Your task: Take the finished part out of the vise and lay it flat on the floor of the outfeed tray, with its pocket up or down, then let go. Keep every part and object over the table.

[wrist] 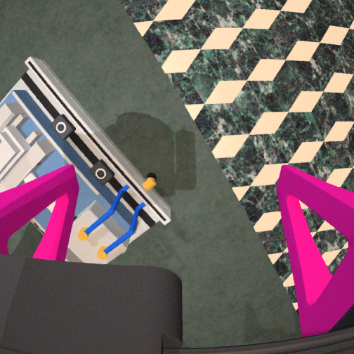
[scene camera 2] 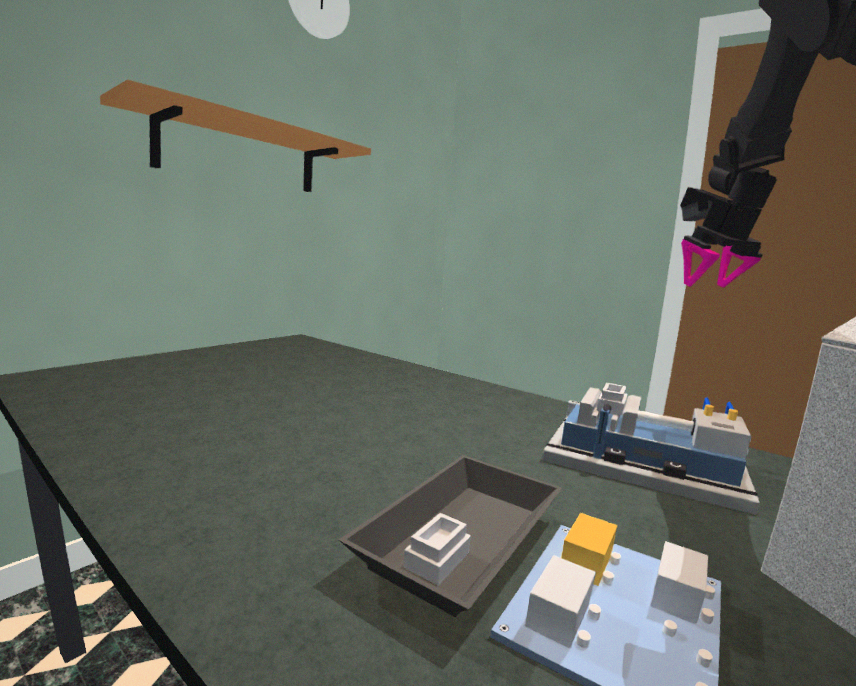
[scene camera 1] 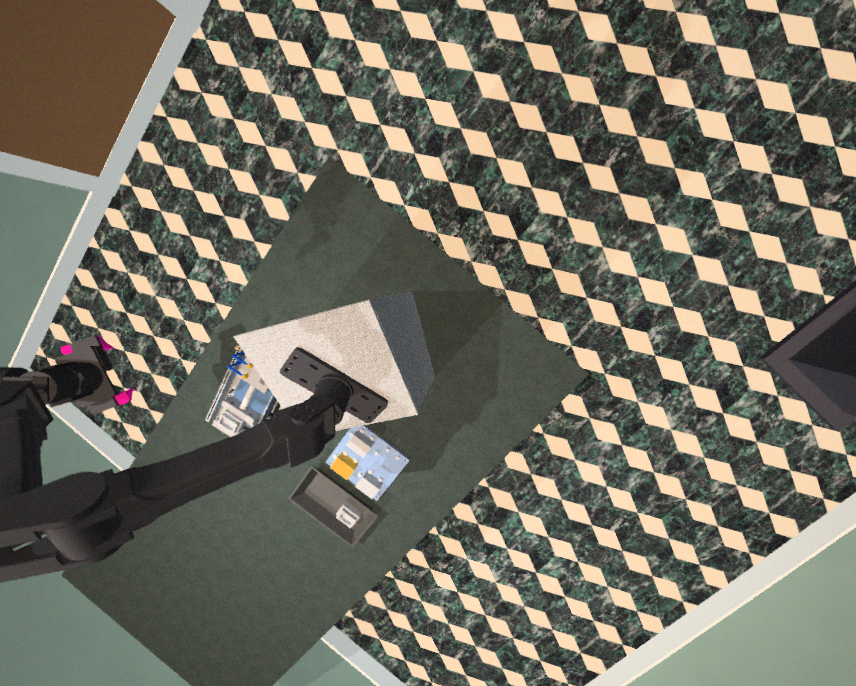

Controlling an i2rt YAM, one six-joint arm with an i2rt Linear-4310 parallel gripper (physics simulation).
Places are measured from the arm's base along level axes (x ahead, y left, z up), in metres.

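Pixels of known places: gripper, fingertip midpoint: point(scene camera 2: 704, 285) point(scene camera 1: 120, 369); arm's base, link origin: point(scene camera 1: 336, 385).
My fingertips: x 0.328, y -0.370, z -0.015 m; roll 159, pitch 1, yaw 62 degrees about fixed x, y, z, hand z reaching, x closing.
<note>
For each thing: its top centre in the pictures, then the offset to it from my fingertips. "*": a spot on its surface instead.
- vise, top centre: point(scene camera 2: 655, 405) point(scene camera 1: 239, 402) 0.191 m down, 0.014 m ahead, 0.186 m left
- pale stepped part, top centre: point(scene camera 2: 614, 388) point(scene camera 1: 226, 424) 0.175 m down, 0.078 m ahead, 0.201 m left
- grey outfeed tray, surface spot: point(scene camera 2: 500, 510) point(scene camera 1: 319, 483) * 0.278 m down, 0.105 m ahead, 0.498 m left
- similar pale part, top centre: point(scene camera 2: 439, 530) point(scene camera 1: 346, 519) 0.243 m down, 0.102 m ahead, 0.622 m left
- pale blue board, surface spot: point(scene camera 2: 628, 603) * 0.282 m down, 0.064 m back, 0.543 m left
- yellow block, top centre: point(scene camera 2: 591, 532) point(scene camera 1: 342, 468) 0.246 m down, 0.010 m back, 0.512 m left
The vise point(scene camera 1: 253, 395) point(scene camera 2: 650, 455) point(wrist: 89, 155) stands on the table, with a pale stepped part point(scene camera 2: 613, 397) upright between its jaws, pocket up in scene camera 2. The grey outfeed tray point(scene camera 1: 321, 491) point(scene camera 2: 500, 510) stands apart from the vise. A similar pale part point(scene camera 1: 347, 515) point(scene camera 2: 437, 548) sits in it near one end, pocket up. My gripper point(scene camera 1: 114, 370) point(scene camera 2: 705, 285) point(wrist: 177, 175) is open, with no part between its magenta fingers. It hangs high above the vise's blue-hose end, off to its side near the table edge. The vised part is hard to make out in the wrist view.
A pale blue board point(scene camera 1: 385, 464) point(scene camera 2: 628, 603) with white blocks and a yellow block point(scene camera 1: 343, 465) point(scene camera 2: 589, 540) lies beside the tray. A large speckled block point(scene camera 1: 321, 328) point(scene camera 2: 810, 464) carries the arm's base and stands close to the vise and board.
</note>
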